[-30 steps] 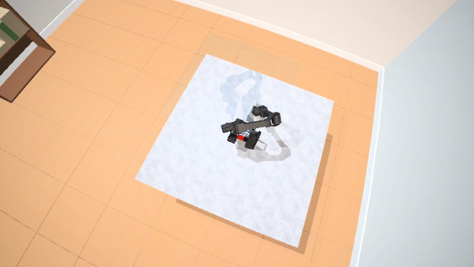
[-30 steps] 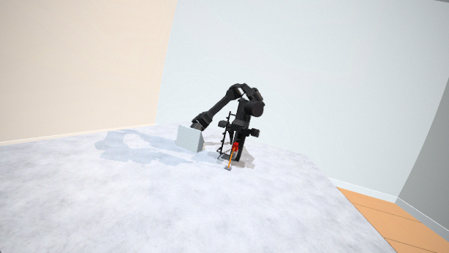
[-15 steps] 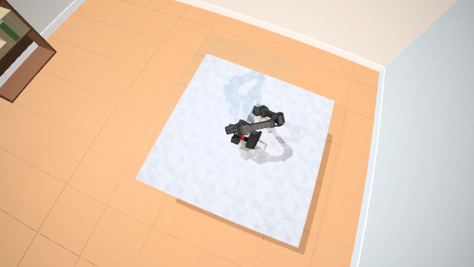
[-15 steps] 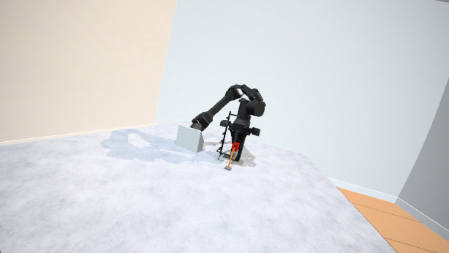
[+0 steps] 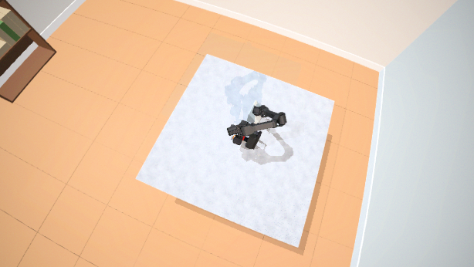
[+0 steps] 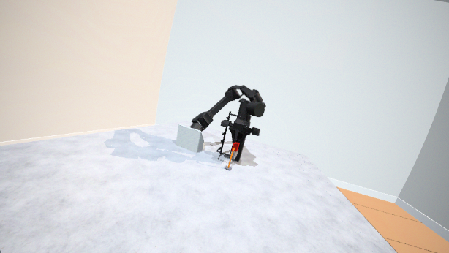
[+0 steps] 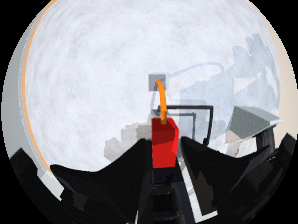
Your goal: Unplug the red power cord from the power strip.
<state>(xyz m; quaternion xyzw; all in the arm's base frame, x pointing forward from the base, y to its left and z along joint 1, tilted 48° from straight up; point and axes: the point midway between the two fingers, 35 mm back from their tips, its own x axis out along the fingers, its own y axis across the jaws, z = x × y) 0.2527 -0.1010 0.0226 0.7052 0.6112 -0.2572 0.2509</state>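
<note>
My gripper tip is now 30 mm to the right of the red plug and 10 mm above it. Also, from my gripper tip: grey piece 50 mm to the right, 110 mm below.
</note>
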